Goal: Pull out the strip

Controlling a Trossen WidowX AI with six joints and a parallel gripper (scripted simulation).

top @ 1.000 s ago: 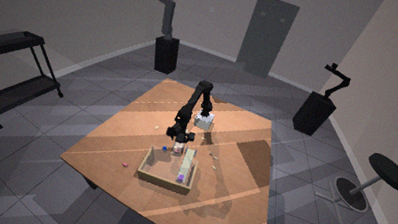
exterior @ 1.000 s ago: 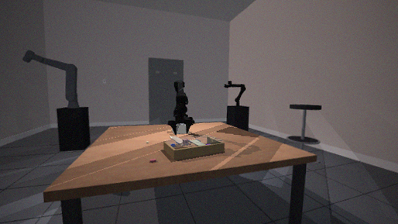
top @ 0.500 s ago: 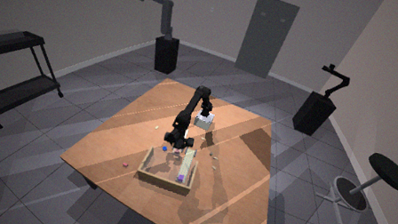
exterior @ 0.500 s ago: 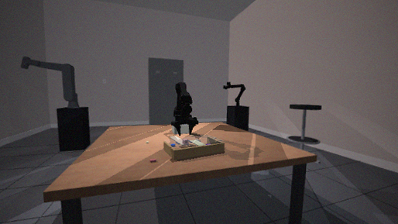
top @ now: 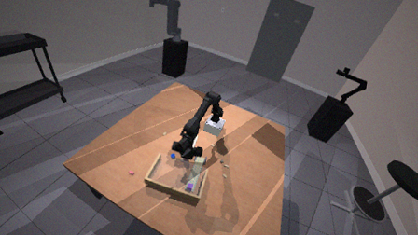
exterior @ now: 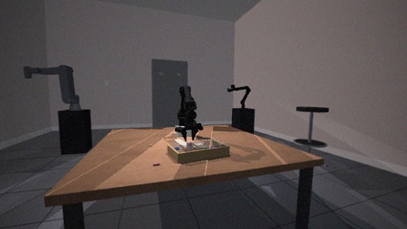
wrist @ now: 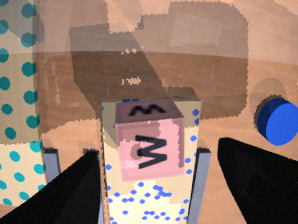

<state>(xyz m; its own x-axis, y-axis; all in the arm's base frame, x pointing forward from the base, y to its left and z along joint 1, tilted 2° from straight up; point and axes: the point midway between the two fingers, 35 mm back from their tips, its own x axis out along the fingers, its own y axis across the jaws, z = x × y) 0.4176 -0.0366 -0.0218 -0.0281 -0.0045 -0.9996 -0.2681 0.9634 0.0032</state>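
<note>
Right now my gripper tip is 90 mm to the left of the blue cube, 40 mm above it and 10 mm short of it. Round my gripper tip: pink piece (250 mm ahead, 230 mm to the right, 40 mm below).
</note>
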